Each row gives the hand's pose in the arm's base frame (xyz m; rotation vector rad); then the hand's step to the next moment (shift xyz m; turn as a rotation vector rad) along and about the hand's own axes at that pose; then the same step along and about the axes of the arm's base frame.
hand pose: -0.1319 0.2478 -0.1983 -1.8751 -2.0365 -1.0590
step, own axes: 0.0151 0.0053 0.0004 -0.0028 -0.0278 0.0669
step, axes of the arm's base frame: 0.0022 0.0121 0.0103 -0.0033 0.0392 -0.0609
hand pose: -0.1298 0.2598 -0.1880 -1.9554 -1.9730 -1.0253
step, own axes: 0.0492 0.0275 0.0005 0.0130 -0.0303 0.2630
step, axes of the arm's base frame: 0.0200 0.0373 0.0372 0.0580 0.1652 -0.1990
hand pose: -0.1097 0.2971 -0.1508 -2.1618 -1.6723 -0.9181
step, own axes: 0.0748 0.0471 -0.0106 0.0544 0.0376 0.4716
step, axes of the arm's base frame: 0.0511 0.0376 0.0624 0.1943 0.2923 -0.3218
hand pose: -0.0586 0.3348 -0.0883 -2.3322 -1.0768 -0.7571
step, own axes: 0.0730 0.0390 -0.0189 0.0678 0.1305 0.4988
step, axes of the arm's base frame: 0.0650 0.0048 0.0544 0.2828 0.2613 -0.3495
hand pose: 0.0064 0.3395 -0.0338 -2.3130 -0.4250 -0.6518
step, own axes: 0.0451 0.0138 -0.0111 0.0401 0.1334 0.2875
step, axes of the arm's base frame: 0.0397 -0.0121 0.0250 0.1908 0.1094 -0.2317
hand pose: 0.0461 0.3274 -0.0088 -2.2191 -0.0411 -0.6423
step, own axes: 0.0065 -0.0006 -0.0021 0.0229 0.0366 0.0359
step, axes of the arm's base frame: 0.0046 -0.0023 0.0046 0.0441 -0.0029 -0.0347
